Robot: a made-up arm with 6 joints.
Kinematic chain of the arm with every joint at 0, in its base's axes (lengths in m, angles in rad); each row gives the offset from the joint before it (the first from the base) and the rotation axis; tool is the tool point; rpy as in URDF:
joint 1: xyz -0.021 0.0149 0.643 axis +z
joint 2: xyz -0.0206 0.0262 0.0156 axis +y
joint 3: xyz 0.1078 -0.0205 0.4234 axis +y
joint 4: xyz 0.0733 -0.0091 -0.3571 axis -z
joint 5: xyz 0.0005 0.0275 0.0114 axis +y
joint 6: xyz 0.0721 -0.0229 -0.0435 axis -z
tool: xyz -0.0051 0.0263 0.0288 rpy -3.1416 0 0
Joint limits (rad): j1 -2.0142..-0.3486 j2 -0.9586..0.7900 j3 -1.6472..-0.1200 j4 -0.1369..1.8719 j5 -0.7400..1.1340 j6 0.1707..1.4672
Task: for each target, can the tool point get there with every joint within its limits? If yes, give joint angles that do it. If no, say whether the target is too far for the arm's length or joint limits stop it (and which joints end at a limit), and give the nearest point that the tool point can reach.
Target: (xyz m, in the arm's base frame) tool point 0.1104 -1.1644 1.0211
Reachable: no: too far | nearest point 0.0603 -0.7145 0.8852 | short by 0.473 m
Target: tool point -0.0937 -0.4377 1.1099
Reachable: yes | joints -1.7133 -0.1347 -1.1209 0.3790 0.5085 0.9408
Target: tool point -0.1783 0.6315 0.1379
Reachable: no: joint limits stop it (at a limit: joint 1, joint 2, joint 3, joint 4, joint 5) | nearest point 0.1388 -0.0175 0.4810 | short by 0.800 m
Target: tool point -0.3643 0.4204 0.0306
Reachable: no: joint limits stop it (at a limit: joint 1, joint 2, joint 3, joint 6) | nearest point -0.1404 -0.0930 0.4996 | short by 0.731 m
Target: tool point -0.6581 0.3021 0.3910
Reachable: no: joint limits stop it (at a limit: joint 1, joint 2, joint 3, joint 6) | nearest point -0.1837 -0.1003 0.5403 | short by 0.640 m
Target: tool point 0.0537 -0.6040 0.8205
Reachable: yes | joints -1.3847 0.5751 -1.2854 0.6616 -0.5214 1.0928
